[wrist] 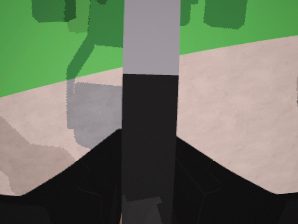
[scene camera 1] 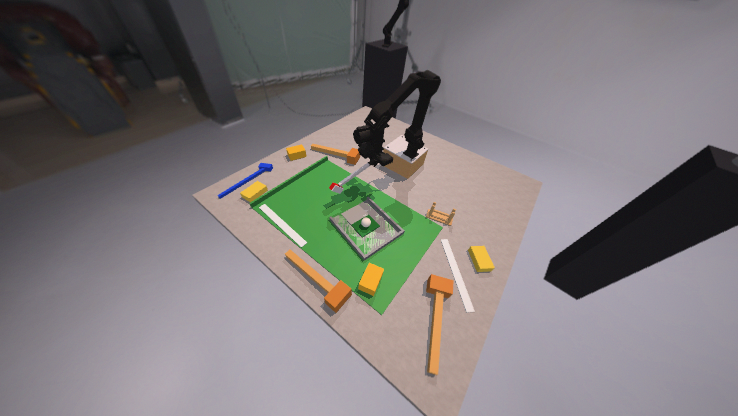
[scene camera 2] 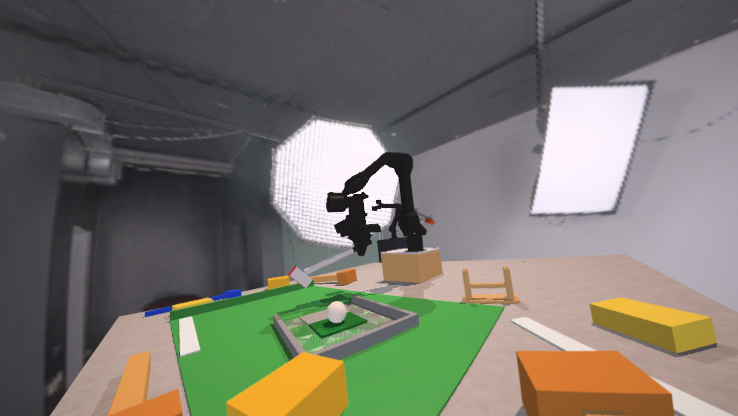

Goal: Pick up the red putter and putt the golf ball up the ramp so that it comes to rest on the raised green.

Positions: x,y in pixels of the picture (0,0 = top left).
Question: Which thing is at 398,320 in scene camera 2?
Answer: A grey-walled frame.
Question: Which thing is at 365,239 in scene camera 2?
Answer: My gripper.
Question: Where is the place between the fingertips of my gripper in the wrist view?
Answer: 141,139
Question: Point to an orange mallet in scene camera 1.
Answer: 337,295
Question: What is my gripper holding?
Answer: A red putter.
